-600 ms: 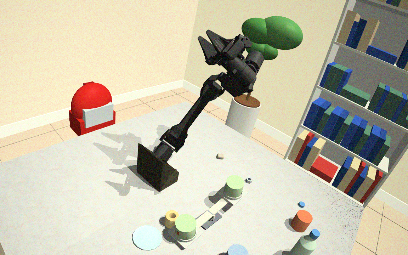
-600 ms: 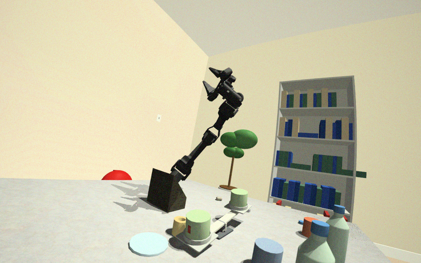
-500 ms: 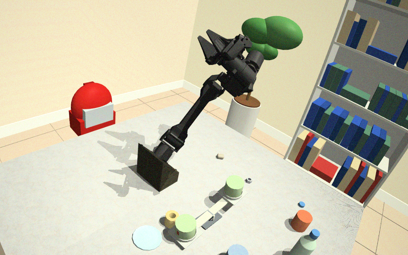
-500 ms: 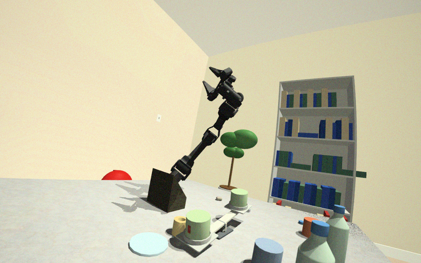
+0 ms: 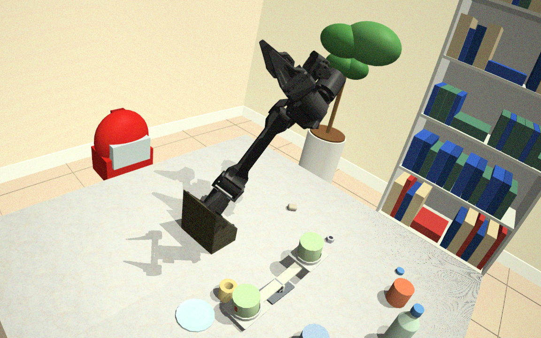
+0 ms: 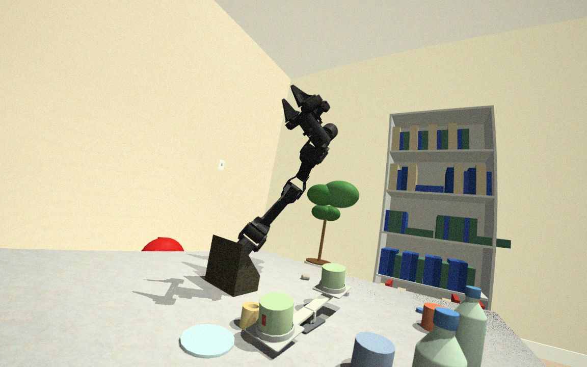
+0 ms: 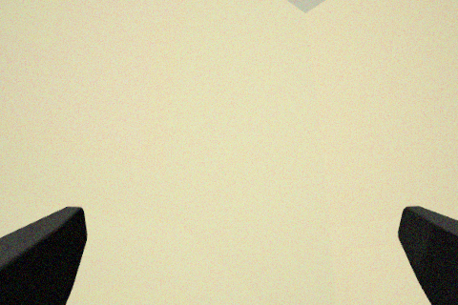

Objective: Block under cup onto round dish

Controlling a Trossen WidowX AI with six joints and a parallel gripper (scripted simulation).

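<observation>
My gripper tip is 16 cm short of the block, 6 cm to the left of it and 61 cm above it. Also, from my gripper tip: small balance (16 cm ahead, 7 cm to the left, 62 cm below); then yellow roll (9 cm ahead, 6 cm to the right, 62 cm below); then pale blue round dish (10 cm ahead, 17 cm to the right, 64 cm below).
</observation>
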